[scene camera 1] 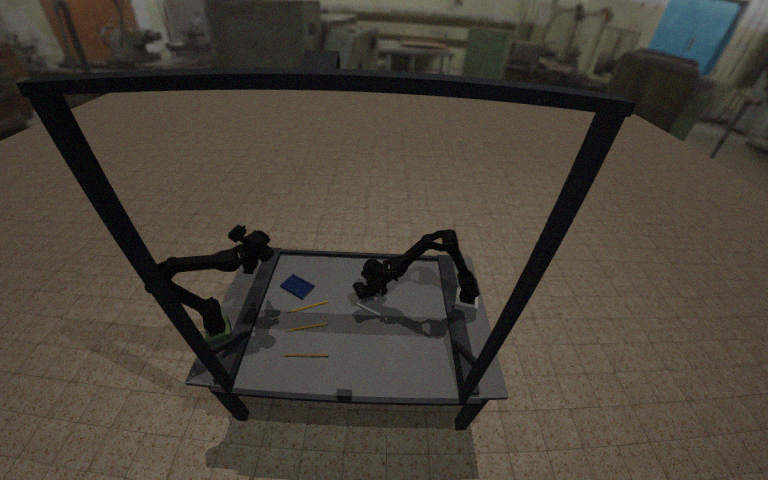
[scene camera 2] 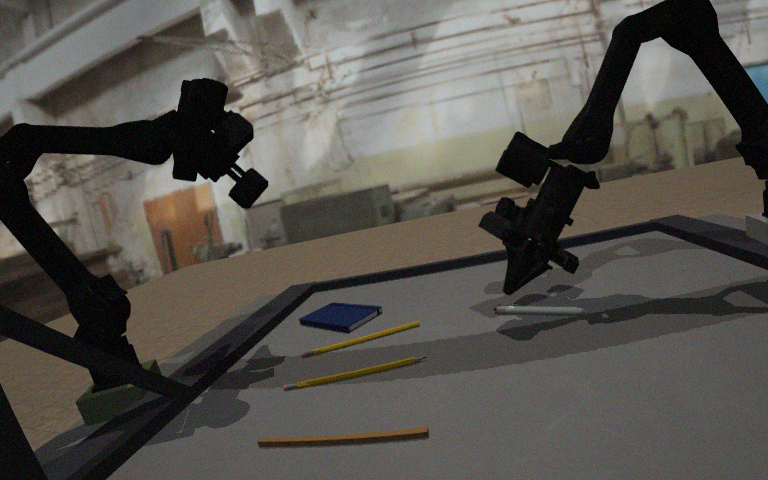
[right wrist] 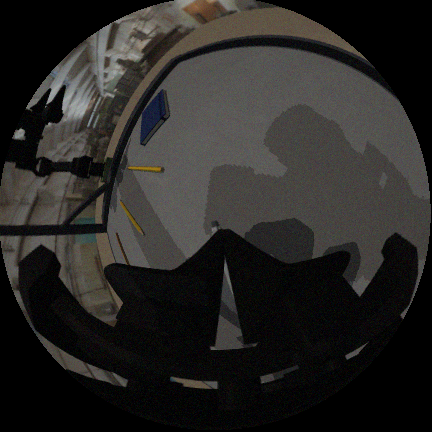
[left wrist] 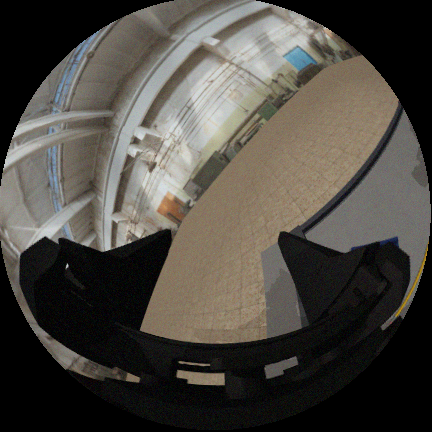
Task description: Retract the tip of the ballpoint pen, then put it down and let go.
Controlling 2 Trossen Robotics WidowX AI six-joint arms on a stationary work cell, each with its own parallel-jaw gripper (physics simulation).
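Frame: origin at the left arm's base, x ahead, y left, z up, level; millimetres.
Seen in the pictures: left gripper, fingertip midpoint: (scene camera 2: pixel 233 169) (left wrist: pixel 226 236); right gripper, fingertip midpoint: (scene camera 1: pixel 359 298) (scene camera 2: pixel 506 293) (right wrist: pixel 223 234); left arm's base at its link origin: (scene camera 1: pixel 216 328) (right wrist: pixel 102 169); right arm's base at its link origin: (scene camera 1: pixel 467 297).
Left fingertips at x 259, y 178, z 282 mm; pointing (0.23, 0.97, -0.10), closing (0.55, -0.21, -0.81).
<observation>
Pixels of each thing's top centre, then the offset from my left fingertips to it.
- ballpoint pen at its top centre: (scene camera 2: pixel 539 304) (scene camera 1: pixel 368 307) 359 mm ahead, 352 mm right, 308 mm down
- blue book at its top centre: (scene camera 2: pixel 338 313) (right wrist: pixel 150 112) (scene camera 1: pixel 297 285) 121 mm ahead, 81 mm right, 310 mm down
- orange-brown stick at its top centre: (scene camera 2: pixel 337 437) (right wrist: pixel 122 254) (scene camera 1: pixel 306 355) 36 mm ahead, 439 mm right, 315 mm down
The ballpoint pen (scene camera 1: pixel 369 309) (scene camera 2: pixel 540 310) is pale grey with a dark end. It lies flat on the table, dark end toward the left in scene camera 2. In the right wrist view a bit of the pen (right wrist: pixel 215 226) shows at the fingertips, and the rest is hidden behind the fingers. My right gripper (scene camera 2: pixel 508 292) (right wrist: pixel 223 234) is shut and empty, fingertips together, a little above the table near the pen's dark end. The tip's state is too small to tell. My left gripper (left wrist: pixel 226 236) is open and empty, raised near the table's left side, far from the pen.
A blue book (scene camera 1: pixel 297 286) (scene camera 2: pixel 340 316) (right wrist: pixel 154 118) lies left of the pen. Two yellow pencils (scene camera 1: pixel 308 306) (scene camera 2: pixel 362 371) and an orange-brown stick (scene camera 1: pixel 305 356) (scene camera 2: pixel 343 438) lie nearer the front. A dark frame (scene camera 1: pixel 317 80) stands around the table.
</observation>
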